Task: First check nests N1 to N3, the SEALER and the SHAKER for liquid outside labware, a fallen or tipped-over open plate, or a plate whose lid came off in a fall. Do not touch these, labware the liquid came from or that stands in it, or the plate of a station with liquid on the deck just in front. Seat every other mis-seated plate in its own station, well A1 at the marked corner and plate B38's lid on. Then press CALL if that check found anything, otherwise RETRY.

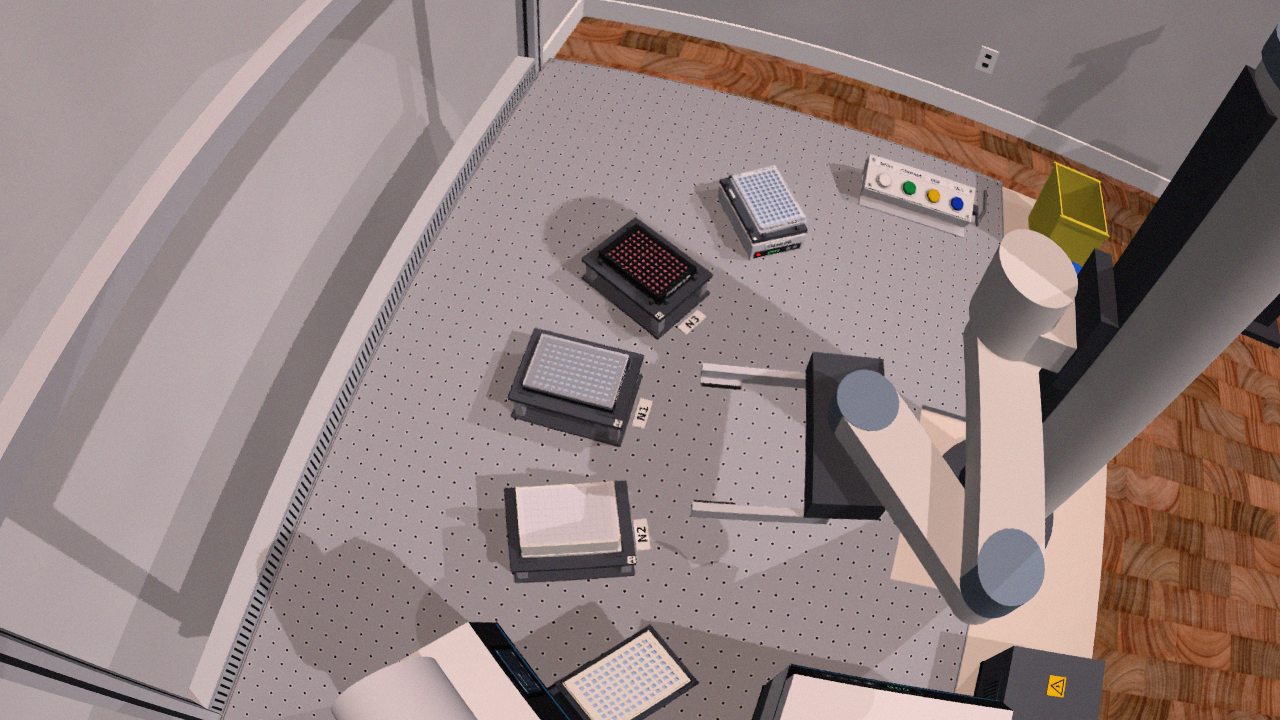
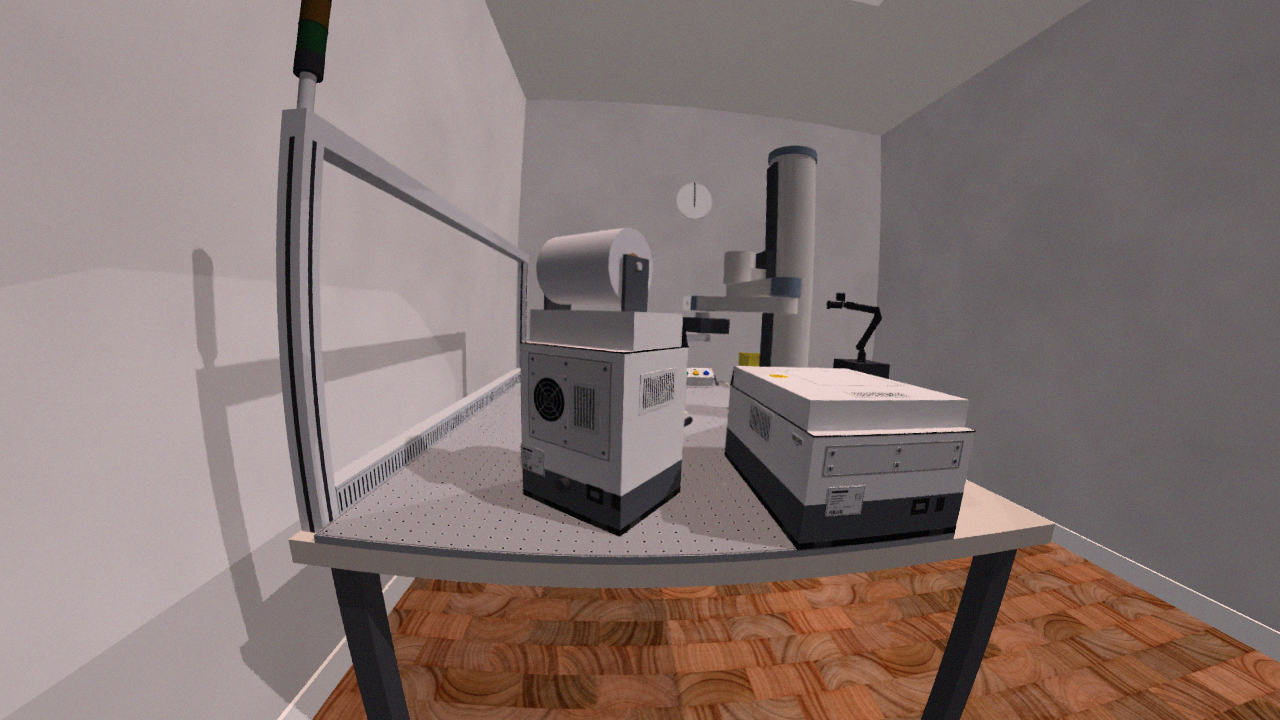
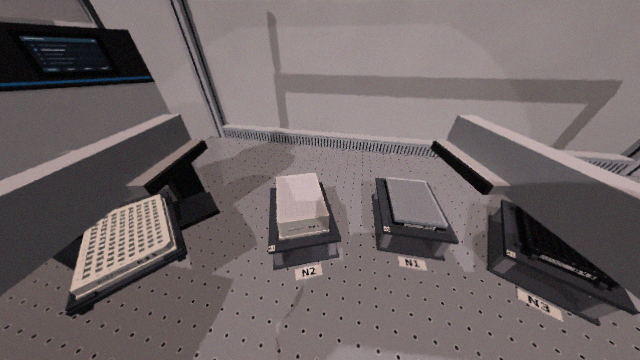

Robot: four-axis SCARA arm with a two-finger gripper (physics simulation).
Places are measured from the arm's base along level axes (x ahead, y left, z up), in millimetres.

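Where they show: gripper, fingertip midpoint: (image 1: 697, 438) (image 3: 319, 131).
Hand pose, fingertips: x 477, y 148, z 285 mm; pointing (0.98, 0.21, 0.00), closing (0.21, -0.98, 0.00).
Observation:
Each offset is from my fingertips to the centre of the thing. "spot": to the spot under its first point. Level surfaces: height alone.
My gripper (image 1: 716, 441) (image 3: 319, 131) is open and empty above the deck, facing the nests. A grey plate {dx +192, dy -150, dz -200 mm} (image 1: 577, 368) (image 3: 416, 202) lies on nest N1 {spot: dx +202, dy -102, dz -267 mm} (image 1: 559, 420) (image 3: 410, 246). A tall white plate {dx +131, dy +65, dz -194 mm} (image 1: 568, 519) (image 3: 302, 202) is on nest N2 {spot: dx +113, dy +109, dz -267 mm} (image 1: 572, 570) (image 3: 306, 254). A black plate with red wells {dx +155, dy -369, dz -212 mm} (image 1: 646, 261) is on nest N3 {dx +155, dy -368, dz -241 mm} (image 1: 626, 300) (image 3: 505, 250). A pale plate {dx -7, dy +262, dz -165 mm} (image 1: 626, 676) (image 3: 122, 240) sits at the sealer {dx +104, dy +409, dz -44 mm} (image 1: 460, 662) (image 2: 599, 402). A bluish-white plate {dx +4, dy -563, dz -206 mm} (image 1: 768, 198) is on the shaker {spot: dx -29, dy -499, dz -252 mm} (image 1: 776, 248). Exact seating and liquid are hard to judge.
The button panel {dz -269 mm} (image 1: 917, 214) carries white, green, yellow and blue buttons; its labels are too small to read. A yellow bin {dx -597, dy -684, dz -198 mm} (image 1: 1065, 228) stands beside the deck's far corner. A second white machine {dx -327, dy +403, dz -162 mm} (image 1: 895, 702) (image 2: 850, 402) stands right of the sealer. A slotted rail {spot: dx +530, dy -10, dz -243 mm} (image 3: 350, 142) edges the deck.

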